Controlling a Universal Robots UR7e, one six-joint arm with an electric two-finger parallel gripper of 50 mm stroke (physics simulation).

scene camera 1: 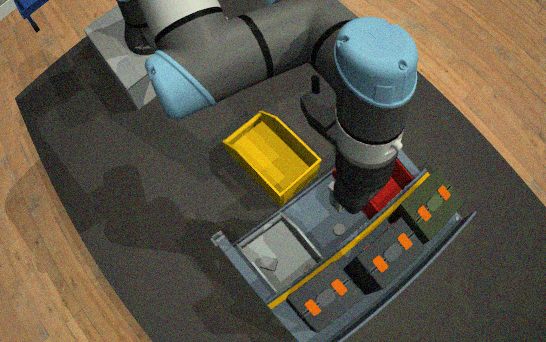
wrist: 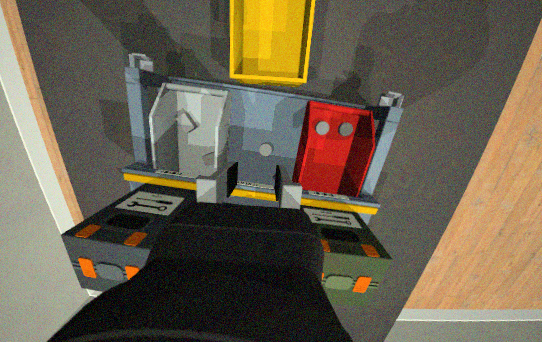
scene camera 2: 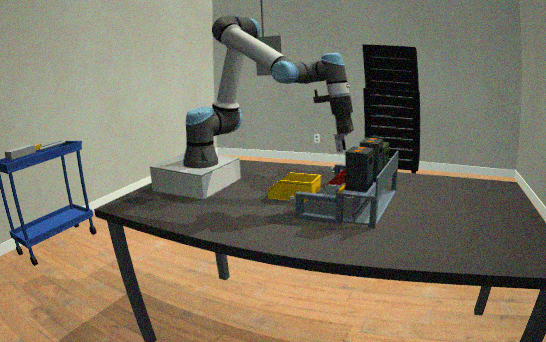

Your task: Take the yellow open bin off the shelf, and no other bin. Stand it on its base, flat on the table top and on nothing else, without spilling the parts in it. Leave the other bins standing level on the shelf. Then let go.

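Frame: origin at the arm's base, x up, y ahead, z left, level; centimetres.
Seen in the pictures: gripper, fingertip midpoint: (scene camera 1: 345,196) (wrist: 256,174) (scene camera 2: 341,151); arm's base, link origin: (scene camera 2: 200,163).
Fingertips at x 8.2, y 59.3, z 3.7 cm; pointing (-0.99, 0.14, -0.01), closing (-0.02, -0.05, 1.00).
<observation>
Offsets run from my fingertips to a thing's top centre. "pt": to the spot under its first point.
The yellow bin @[dy -18.1, dx -10.7, dz -1.0 cm] (scene camera 1: 272,155) (scene camera 2: 295,187) (wrist: 270,45) stands upright on the table, close in front of the shelf @[pt dy -1.9, dx -9.7, dz -18.9 cm] (scene camera 1: 245,272) (wrist: 137,115); whether they touch is unclear. No parts show inside it. A grey disc @[dy +1.6, dx -16.6, dz +0.1 cm] (scene camera 1: 339,229) (wrist: 265,149) lies on the shelf floor between the other bins; a small dark shape beside one finger is unclear. The light grey bin @[dy +0.8, dx -10.1, dz -12.0 cm] (scene camera 1: 285,252) (wrist: 195,135) and the red bin @[dy +0.8, dx -10.1, dz +11.2 cm] (scene camera 1: 387,195) (scene camera 2: 337,179) (wrist: 335,150), with two discs, look level on the shelf. My gripper (scene camera 2: 341,144) (wrist: 256,174) is partly open and empty, above the shelf.
Behind the yellow strip @[dy +6.1, dx -7.0, dz -0.9 cm] (scene camera 1: 350,242) (wrist: 165,181) stand tall dark cases @[dy +10.2, dx +4.2, dz -12.7 cm] (scene camera 1: 327,297) (scene camera 2: 359,167) and a green case @[dy +11.0, dx +1.7, dz +10.3 cm] (scene camera 1: 434,202) (wrist: 345,270). The robot's pale base block (scene camera 1: 117,65) (scene camera 2: 192,177) stands on the table, beyond the yellow bin from the shelf.
</observation>
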